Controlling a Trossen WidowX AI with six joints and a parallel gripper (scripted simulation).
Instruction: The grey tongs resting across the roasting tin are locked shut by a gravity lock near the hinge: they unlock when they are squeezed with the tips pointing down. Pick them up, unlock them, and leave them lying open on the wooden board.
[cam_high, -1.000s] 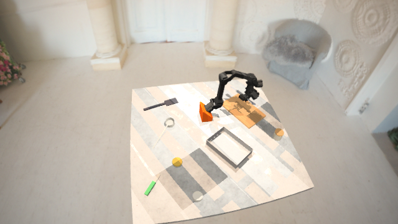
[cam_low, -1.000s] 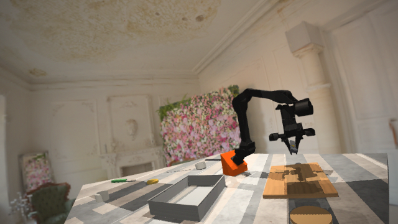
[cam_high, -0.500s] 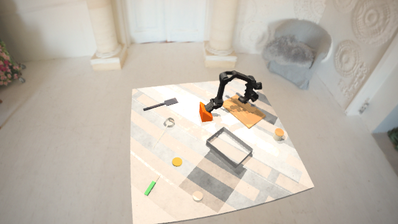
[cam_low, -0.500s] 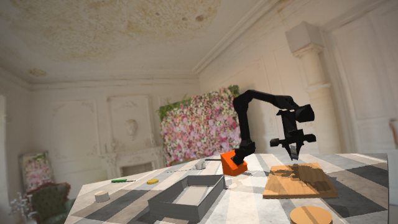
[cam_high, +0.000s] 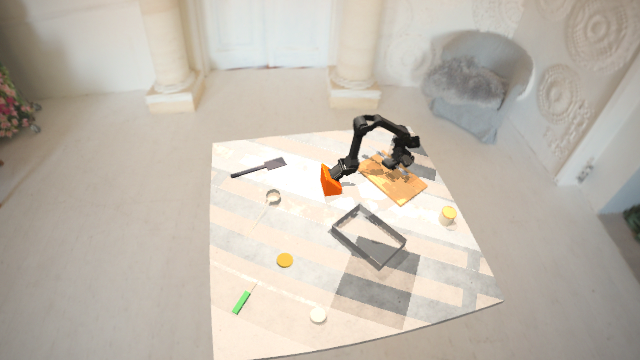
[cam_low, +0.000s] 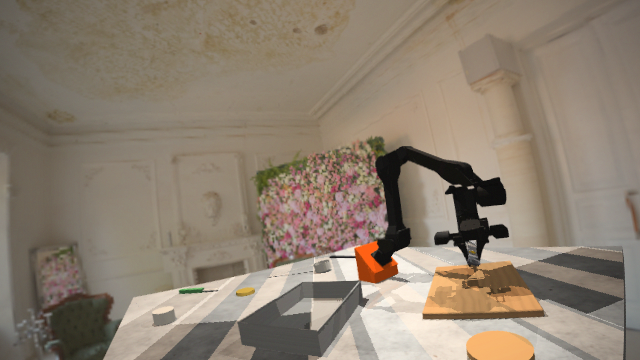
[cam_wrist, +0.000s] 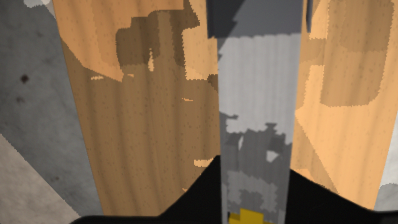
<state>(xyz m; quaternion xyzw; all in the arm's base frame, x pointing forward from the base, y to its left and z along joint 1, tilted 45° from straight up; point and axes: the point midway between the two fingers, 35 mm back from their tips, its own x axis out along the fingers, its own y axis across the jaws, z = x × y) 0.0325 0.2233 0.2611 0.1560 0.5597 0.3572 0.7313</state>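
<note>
Now: the wooden board 50 mm below my gripper tip. From my gripper tip the other things lie so: yellow lock piece 40 mm above; then grey roasting tin 340 mm ahead, 290 mm to the right, 30 mm below; then black spatula 680 mm to the right, 260 mm behind, 60 mm below.
</note>
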